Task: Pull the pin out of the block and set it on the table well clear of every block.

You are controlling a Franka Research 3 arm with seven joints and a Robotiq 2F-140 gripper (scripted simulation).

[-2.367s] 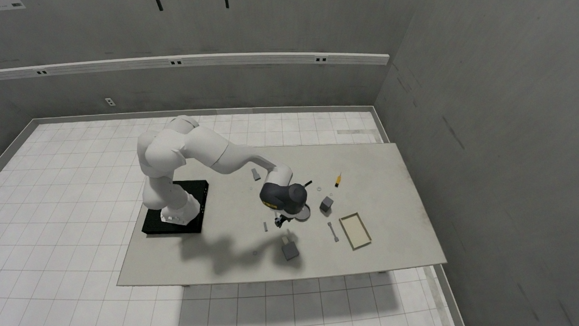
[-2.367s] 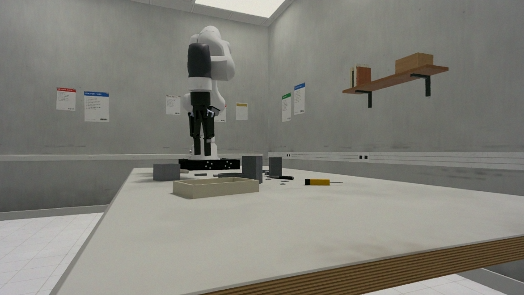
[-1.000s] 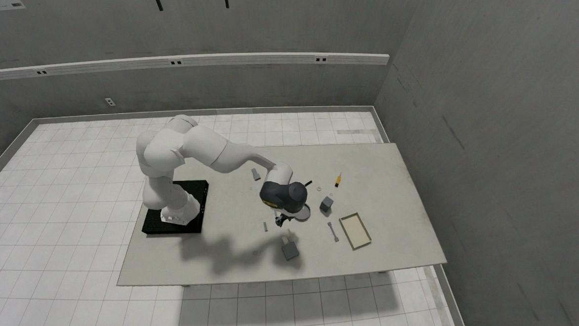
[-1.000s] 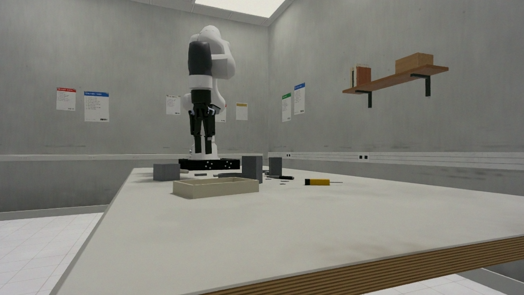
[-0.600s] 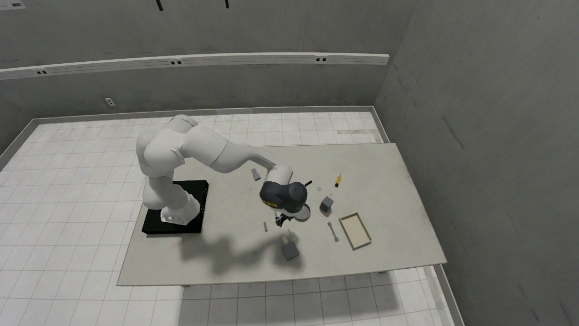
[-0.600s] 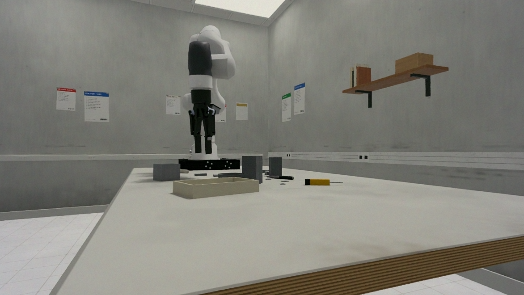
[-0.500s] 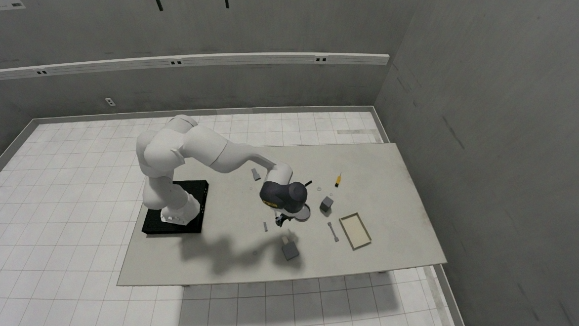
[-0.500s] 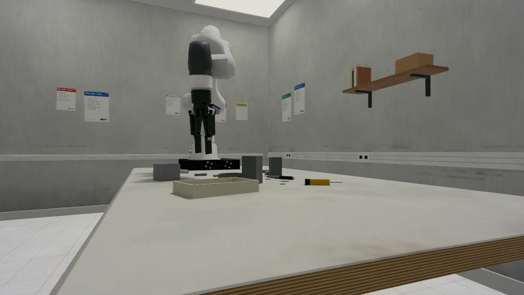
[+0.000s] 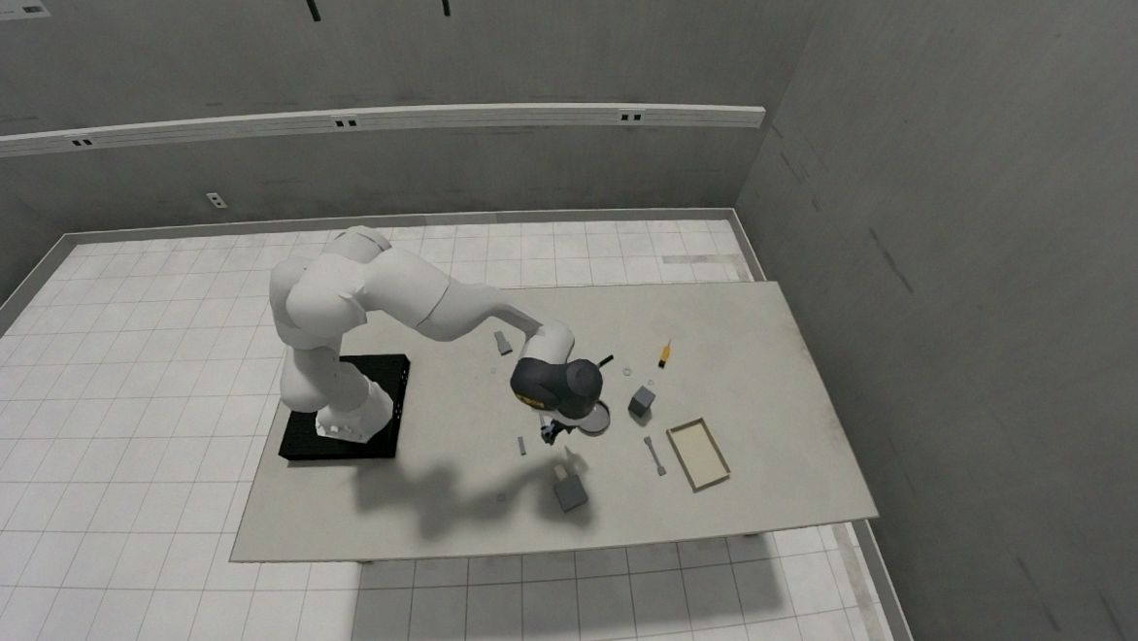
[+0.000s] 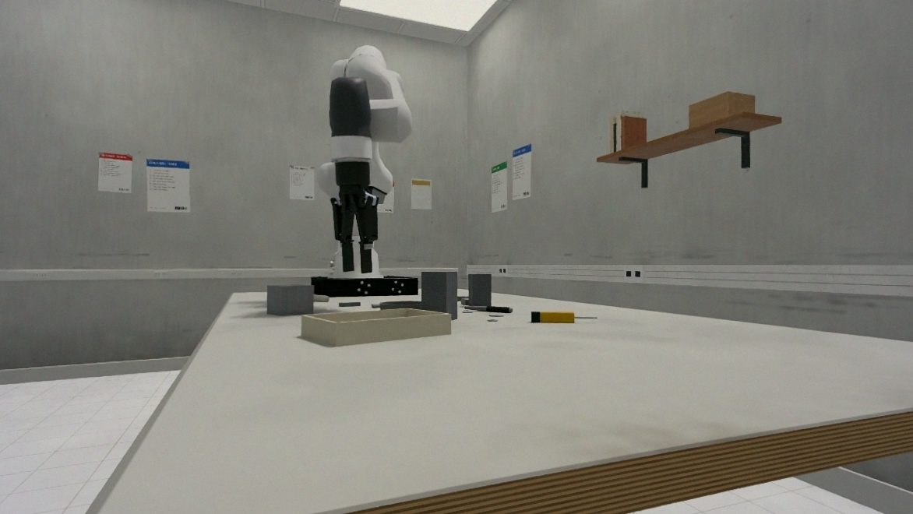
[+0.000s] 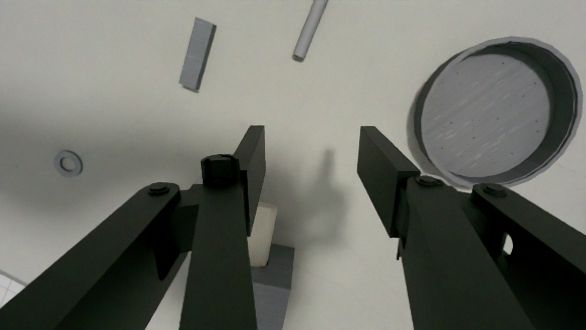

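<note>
My hand is 110 mm above the short rod, 80 mm to the right of it and 50 mm past it. The rest, counted from my hand: wrench (280 mm ahead, 110 mm below, 50 mm to the right); then flat grey bar (110 mm below, 110 mm behind, 10 mm to the left); then round dish (110 mm below, 110 mm ahead, 80 mm to the left).
</note>
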